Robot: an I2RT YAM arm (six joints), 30 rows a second.
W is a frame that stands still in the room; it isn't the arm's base.
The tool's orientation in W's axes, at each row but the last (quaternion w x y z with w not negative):
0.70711, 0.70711, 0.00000, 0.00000
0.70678, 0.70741, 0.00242, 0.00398
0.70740, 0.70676, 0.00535, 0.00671
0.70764, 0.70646, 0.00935, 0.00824
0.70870, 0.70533, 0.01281, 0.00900
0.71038, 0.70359, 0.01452, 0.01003
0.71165, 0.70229, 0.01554, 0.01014
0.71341, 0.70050, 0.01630, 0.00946
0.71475, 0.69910, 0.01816, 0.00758
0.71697, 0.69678, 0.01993, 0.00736
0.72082, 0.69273, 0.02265, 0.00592
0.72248, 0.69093, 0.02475, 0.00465
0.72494, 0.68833, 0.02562, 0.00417
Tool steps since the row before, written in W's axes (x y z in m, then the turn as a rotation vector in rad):
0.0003, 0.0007, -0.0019, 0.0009, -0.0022, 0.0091
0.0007, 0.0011, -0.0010, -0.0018, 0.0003, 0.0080
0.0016, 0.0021, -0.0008, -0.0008, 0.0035, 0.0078
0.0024, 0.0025, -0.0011, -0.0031, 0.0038, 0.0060
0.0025, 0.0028, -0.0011, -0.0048, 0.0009, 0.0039
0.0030, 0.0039, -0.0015, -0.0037, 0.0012, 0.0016
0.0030, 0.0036, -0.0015, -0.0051, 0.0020, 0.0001
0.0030, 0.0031, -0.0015, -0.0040, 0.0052, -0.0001
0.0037, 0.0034, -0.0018, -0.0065, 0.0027, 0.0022
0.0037, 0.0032, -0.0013, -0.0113, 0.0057, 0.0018
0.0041, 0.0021, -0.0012, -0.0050, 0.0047, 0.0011
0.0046, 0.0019, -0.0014, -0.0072, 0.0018, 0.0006
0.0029, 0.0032, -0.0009, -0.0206, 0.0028, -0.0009
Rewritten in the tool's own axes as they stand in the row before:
0.0003, -0.0019, -0.0007, 0.0009, 0.0091, 0.0022
0.0007, -0.0010, -0.0011, -0.0018, 0.0080, -0.0003
0.0016, -0.0008, -0.0021, -0.0007, 0.0078, -0.0035
0.0025, -0.0011, -0.0024, -0.0030, 0.0060, -0.0039
0.0026, -0.0011, -0.0027, -0.0048, 0.0039, -0.0010
0.0031, -0.0014, -0.0038, -0.0037, 0.0016, -0.0013
0.0031, -0.0014, -0.0035, -0.0050, 0.0001, -0.0022
0.0031, -0.0014, -0.0030, -0.0038, 0.0000, -0.0053
0.0038, -0.0017, -0.0033, -0.0064, 0.0022, -0.0029
0.0038, -0.0011, -0.0031, -0.0111, 0.0018, -0.0061
0.0042, -0.0010, -0.0020, -0.0048, 0.0012, -0.0049
0.0047, -0.0012, -0.0018, -0.0071, 0.0005, -0.0021
0.0031, -0.0006, -0.0031, -0.0204, -0.0014, -0.0037

